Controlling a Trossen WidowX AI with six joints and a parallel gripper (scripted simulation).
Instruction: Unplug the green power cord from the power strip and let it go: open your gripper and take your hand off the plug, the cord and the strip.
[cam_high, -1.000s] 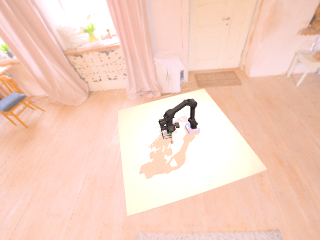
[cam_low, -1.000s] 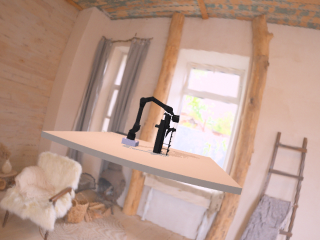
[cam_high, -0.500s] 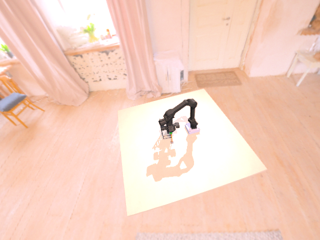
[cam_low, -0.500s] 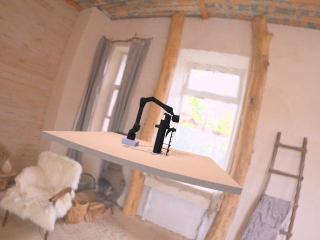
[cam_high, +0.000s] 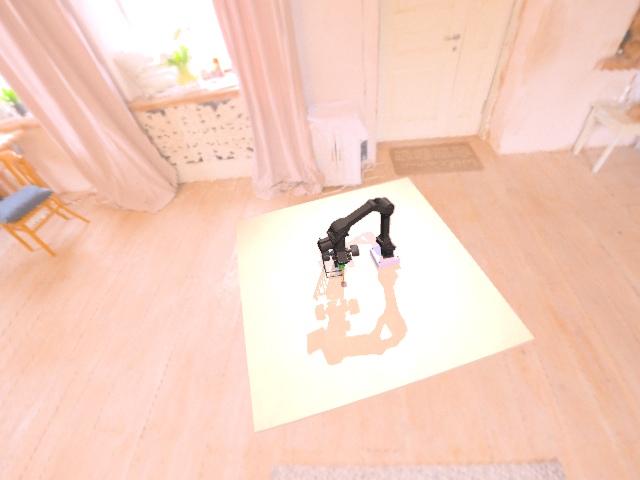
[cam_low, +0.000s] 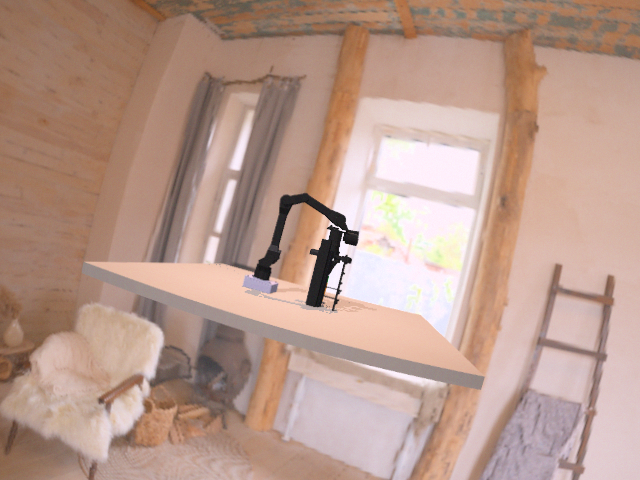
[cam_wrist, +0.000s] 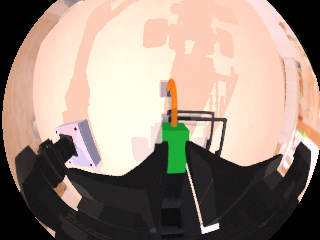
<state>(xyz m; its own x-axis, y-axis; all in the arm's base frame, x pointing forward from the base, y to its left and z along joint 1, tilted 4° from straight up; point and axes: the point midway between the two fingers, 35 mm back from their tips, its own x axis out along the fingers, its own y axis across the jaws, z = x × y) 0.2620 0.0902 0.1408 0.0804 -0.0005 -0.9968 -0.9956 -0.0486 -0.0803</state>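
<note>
The green plug is 30 mm to the right of my gripper tip and 10 mm below it.
</note>
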